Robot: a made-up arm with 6 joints. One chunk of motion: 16 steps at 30 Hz.
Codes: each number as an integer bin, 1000 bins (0 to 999) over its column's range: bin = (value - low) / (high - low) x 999, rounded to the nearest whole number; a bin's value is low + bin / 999 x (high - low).
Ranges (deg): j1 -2.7..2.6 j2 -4..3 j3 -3.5..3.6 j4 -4.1..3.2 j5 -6.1..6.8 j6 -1.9..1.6
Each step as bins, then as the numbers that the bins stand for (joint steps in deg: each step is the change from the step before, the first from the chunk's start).
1 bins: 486 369 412 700 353 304
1 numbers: -0.122 -1.414 -0.572 1.015 -1.542 -0.835
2 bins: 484 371 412 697 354 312
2 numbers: -0.132 -1.400 -0.572 0.993 -1.529 -0.807
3 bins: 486 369 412 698 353 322
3 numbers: -0.122 -1.414 -0.572 1.001 -1.542 -0.772
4 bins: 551 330 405 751 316 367
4 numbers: 0.223 -1.688 -0.622 1.388 -2.020 -0.614
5 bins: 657 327 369 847 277 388
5 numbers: 0.786 -1.709 -0.877 2.089 -2.523 -0.541
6 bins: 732 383 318 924 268 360
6 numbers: 1.183 -1.316 -1.240 2.652 -2.639 -0.639
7 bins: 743 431 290 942 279 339
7 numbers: 1.242 -0.980 -1.439 2.783 -2.497 -0.712
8 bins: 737 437 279 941 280 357
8 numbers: 1.210 -0.938 -1.517 2.776 -2.484 -0.649
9 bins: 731 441 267 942 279 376
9 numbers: 1.178 -0.910 -1.602 2.783 -2.497 -0.583
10 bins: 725 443 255 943 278 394
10 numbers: 1.146 -0.896 -1.688 2.791 -2.510 -0.520
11 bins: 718 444 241 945 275 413
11 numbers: 1.109 -0.889 -1.787 2.805 -2.549 -0.453
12 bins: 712 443 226 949 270 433
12 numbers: 1.077 -0.896 -1.894 2.835 -2.614 -0.383
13 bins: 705 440 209 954 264 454
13 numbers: 1.040 -0.917 -2.015 2.871 -2.691 -0.309
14 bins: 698 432 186 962 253 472
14 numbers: 1.003 -0.973 -2.178 2.930 -2.833 -0.246
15 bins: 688 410 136 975 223 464
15 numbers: 0.950 -1.127 -2.533 3.025 -3.220 -0.274
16 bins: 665 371 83 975 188 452
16 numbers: 0.828 -1.400 -2.910 3.025 -3.672 -0.316
